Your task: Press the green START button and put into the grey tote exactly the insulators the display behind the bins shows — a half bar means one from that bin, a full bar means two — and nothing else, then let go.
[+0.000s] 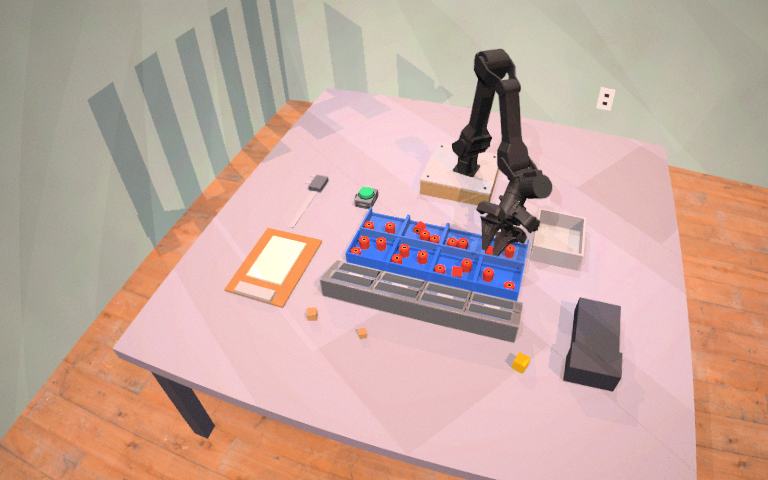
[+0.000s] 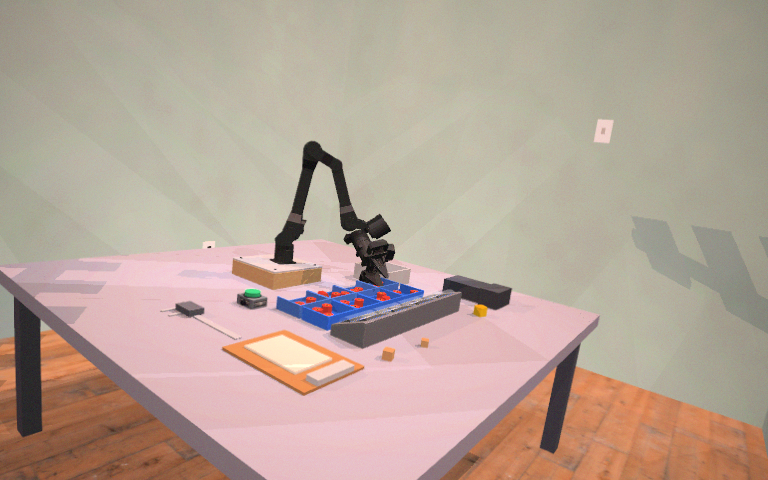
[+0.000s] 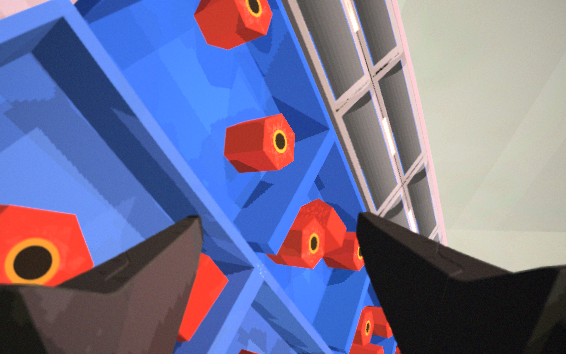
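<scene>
The green START button [image 1: 366,193] [image 2: 252,293] stands left of the blue bins [image 1: 396,269] [image 2: 334,321] [image 3: 125,95], which form two rows of four. My gripper [image 1: 492,250] [image 2: 373,280] [image 3: 280,225] is open and empty, pointing down at the back right bin. Two red insulators show there, one [image 1: 509,250] [image 3: 32,235] beside a finger and one [image 1: 489,250] [image 3: 207,295] partly hidden by it. The front right bin holds two insulators, one [image 1: 488,274] [image 3: 260,145] nearer the divider. The grey tote [image 1: 557,257] [image 2: 400,275] shows no insulator inside. The display [image 1: 419,306] [image 2: 396,323] has pale bars; their lengths are unclear.
A black block [image 1: 597,339] [image 2: 478,291] and a yellow cube [image 1: 521,362] [image 2: 480,310] are at the right. Two small orange cubes [image 1: 312,314] [image 1: 362,333] lie before the display. An orange clipboard [image 1: 305,260] [image 2: 243,350] lies at the left.
</scene>
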